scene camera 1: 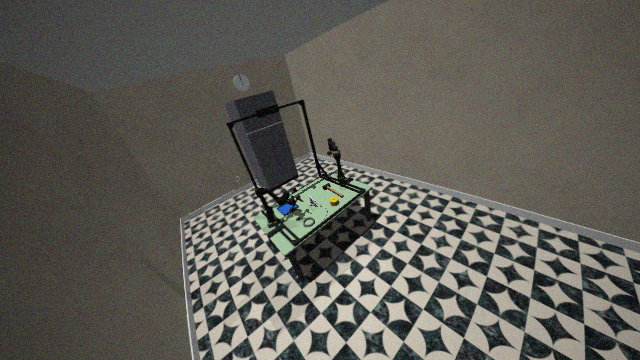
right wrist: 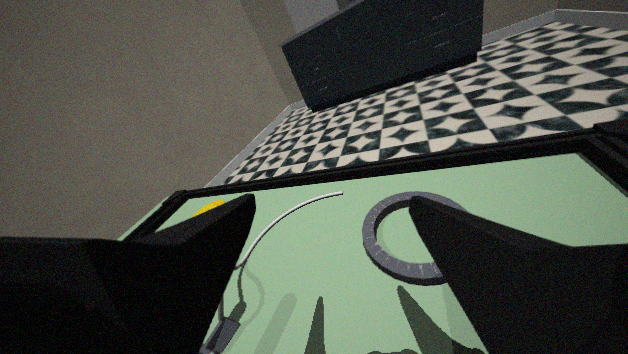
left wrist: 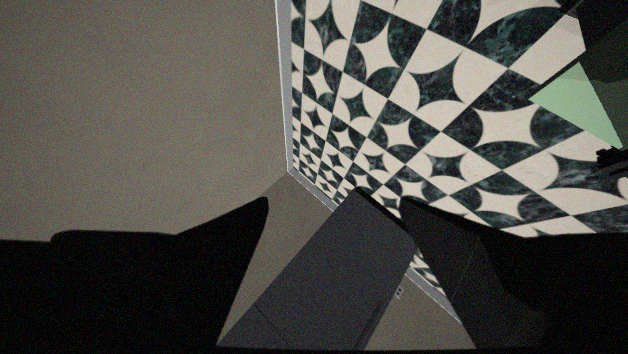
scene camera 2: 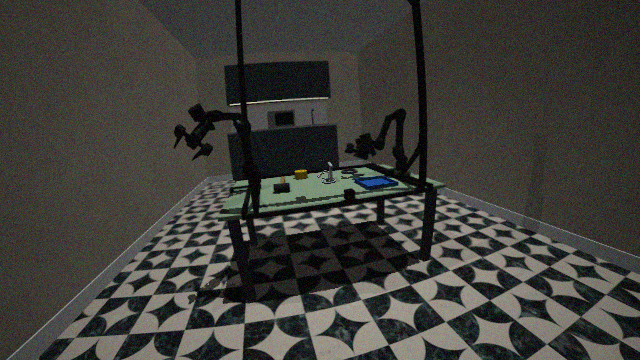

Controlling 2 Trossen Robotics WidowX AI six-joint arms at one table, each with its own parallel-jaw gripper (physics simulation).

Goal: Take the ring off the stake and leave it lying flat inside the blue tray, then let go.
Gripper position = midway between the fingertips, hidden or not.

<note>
My left gripper [left wrist: 333,203] is open and holds nothing. My right gripper [right wrist: 333,202] is open, holding nothing.
</note>
